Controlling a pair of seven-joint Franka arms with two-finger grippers.
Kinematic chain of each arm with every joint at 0, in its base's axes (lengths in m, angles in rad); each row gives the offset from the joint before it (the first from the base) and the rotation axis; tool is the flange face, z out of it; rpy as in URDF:
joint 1: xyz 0 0 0.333 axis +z
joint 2: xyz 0 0 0 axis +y
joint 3: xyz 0 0 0.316 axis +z
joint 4: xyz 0.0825 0 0 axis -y
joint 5: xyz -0.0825 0 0.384 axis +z
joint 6: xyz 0 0 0 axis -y
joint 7: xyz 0.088 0 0 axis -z
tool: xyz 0 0 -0.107 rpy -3.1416 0 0
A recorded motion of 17 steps. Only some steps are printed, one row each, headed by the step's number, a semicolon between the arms.
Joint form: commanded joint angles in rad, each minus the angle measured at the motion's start. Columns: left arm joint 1, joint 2, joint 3, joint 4, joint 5, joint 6, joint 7; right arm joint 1, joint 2, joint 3, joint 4, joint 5, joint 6, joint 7.
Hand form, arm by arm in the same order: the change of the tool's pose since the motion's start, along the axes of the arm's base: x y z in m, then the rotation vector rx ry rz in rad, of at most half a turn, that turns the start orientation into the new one. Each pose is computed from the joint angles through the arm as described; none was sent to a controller.
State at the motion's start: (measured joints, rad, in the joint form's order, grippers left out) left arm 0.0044 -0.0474 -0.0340 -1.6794 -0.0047 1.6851 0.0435; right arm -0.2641 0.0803 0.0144 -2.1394 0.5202 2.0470 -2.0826
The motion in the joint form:
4: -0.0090 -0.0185 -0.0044 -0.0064 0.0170 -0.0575 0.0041; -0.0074 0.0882 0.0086 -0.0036 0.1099 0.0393 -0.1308
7: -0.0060 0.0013 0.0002 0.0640 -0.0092 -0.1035 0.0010; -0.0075 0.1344 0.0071 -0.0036 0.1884 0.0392 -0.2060
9: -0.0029 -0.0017 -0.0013 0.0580 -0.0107 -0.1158 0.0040; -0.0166 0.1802 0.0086 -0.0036 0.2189 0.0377 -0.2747
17: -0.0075 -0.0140 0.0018 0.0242 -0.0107 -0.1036 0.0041; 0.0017 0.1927 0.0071 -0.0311 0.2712 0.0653 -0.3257
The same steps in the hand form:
4: -0.0116 -0.0054 0.0017 0.0197 0.0448 -0.0181; 0.0061 0.0012 -0.0446 0.0837 -0.0253 0.0282
7: -0.0084 -0.0039 0.0204 -0.0079 0.0411 -0.0074; 0.0070 0.0033 -0.0679 0.1491 -0.0368 0.0346
9: -0.0107 -0.0032 0.0181 -0.0087 0.0564 -0.0089; 0.0048 0.0010 -0.0920 0.1825 -0.0367 0.0602
17: -0.0140 -0.0039 0.0098 -0.0082 0.0657 -0.0102; 0.0000 0.0109 -0.1071 0.2056 -0.0536 0.0663

